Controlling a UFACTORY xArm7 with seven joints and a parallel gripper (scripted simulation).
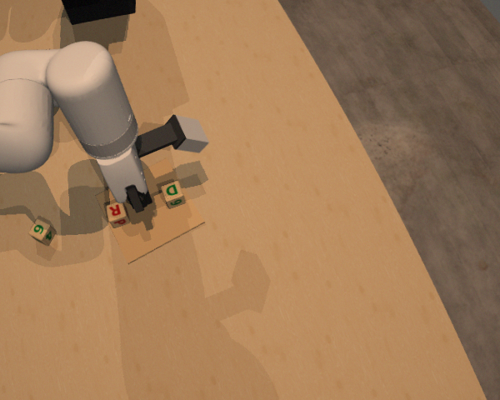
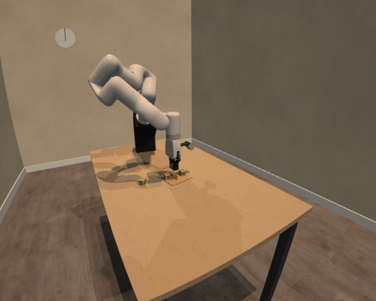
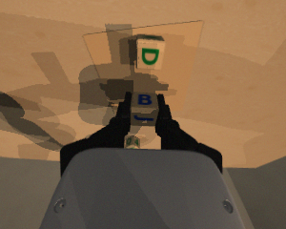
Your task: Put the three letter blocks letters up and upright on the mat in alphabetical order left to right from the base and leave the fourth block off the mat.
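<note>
My hand is 70 mm above the tan mat. From my hand the other things lie so: green D block (10 mm behind, 50 mm to the left, 50 mm below).
</note>
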